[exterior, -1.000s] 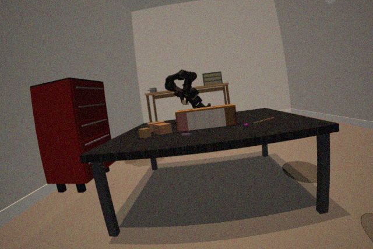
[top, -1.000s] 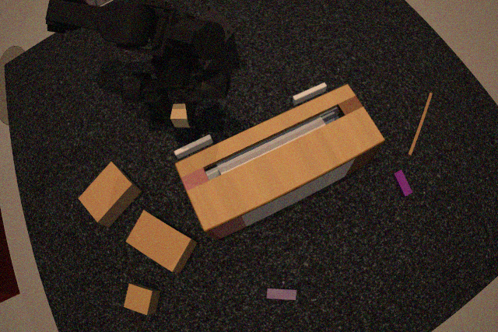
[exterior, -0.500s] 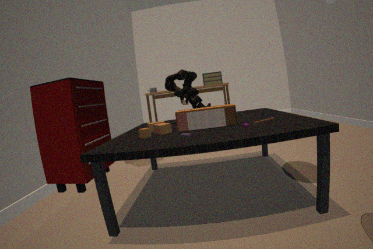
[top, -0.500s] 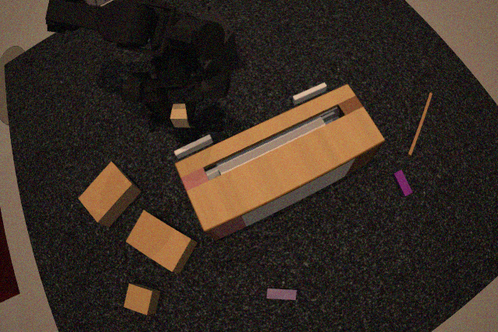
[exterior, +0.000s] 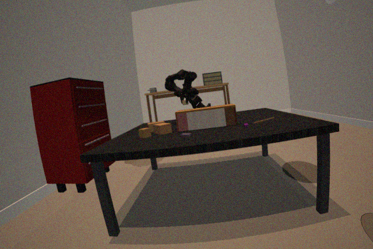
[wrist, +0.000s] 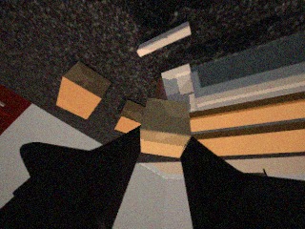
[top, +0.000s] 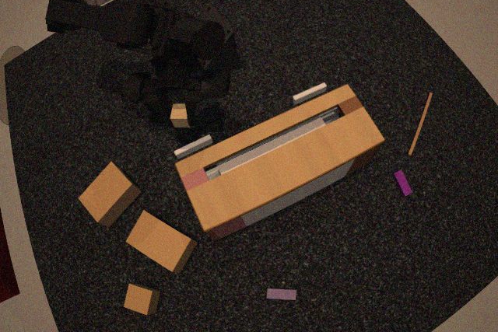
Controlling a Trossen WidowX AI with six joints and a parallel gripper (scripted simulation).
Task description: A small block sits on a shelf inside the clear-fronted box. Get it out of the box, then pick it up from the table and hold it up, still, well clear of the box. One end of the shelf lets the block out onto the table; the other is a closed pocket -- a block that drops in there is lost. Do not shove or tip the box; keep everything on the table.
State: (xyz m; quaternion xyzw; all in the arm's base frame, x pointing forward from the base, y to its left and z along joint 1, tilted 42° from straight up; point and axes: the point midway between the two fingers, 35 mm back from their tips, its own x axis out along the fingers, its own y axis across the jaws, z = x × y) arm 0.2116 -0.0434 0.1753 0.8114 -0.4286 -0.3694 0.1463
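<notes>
The tan block lies 10 mm behind my gripper tip, 10 mm to the left of it and 10 mm above it. Round my gripper tip: thin orange stick 230 mm ahead, 500 mm to the left, 170 mm below; box 100 mm ahead, 140 mm to the left, 110 mm below.
</notes>
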